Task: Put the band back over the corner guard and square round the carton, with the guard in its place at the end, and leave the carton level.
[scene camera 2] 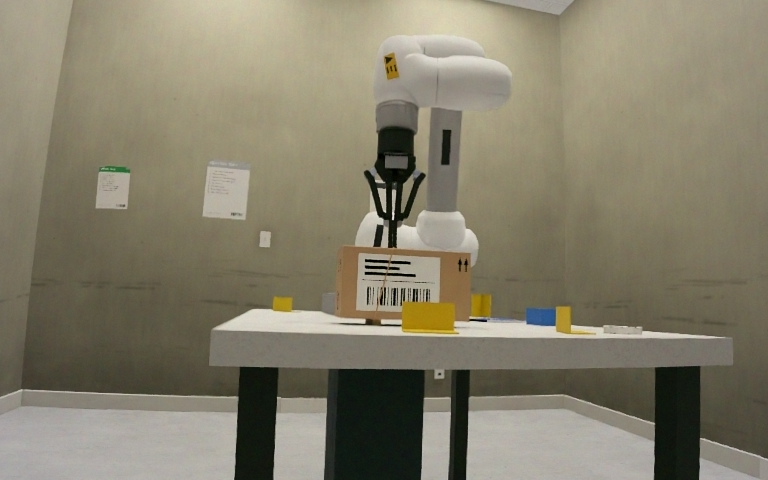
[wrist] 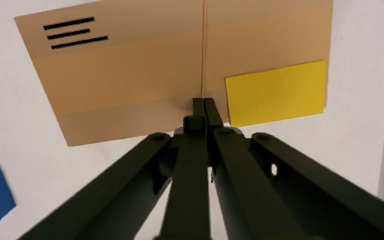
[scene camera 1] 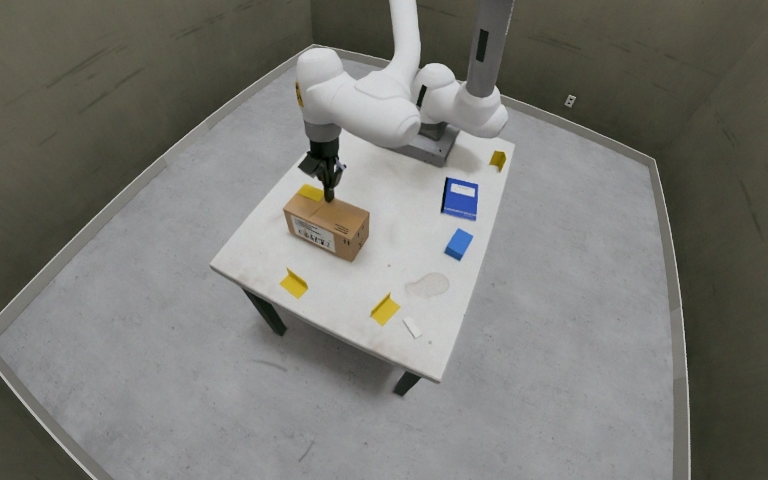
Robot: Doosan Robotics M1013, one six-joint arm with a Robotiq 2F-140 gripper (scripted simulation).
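Observation:
Scene camera 2 shows my gripper (scene camera 2: 391, 253) and a brown carton (scene camera 2: 414, 275). The wrist view contains a yellow corner guard (wrist: 294, 91), the carton (wrist: 107, 77) and my gripper (wrist: 202, 112). Visible in scene camera 1: my gripper (scene camera 1: 329, 199), together with the carton (scene camera 1: 338, 227).

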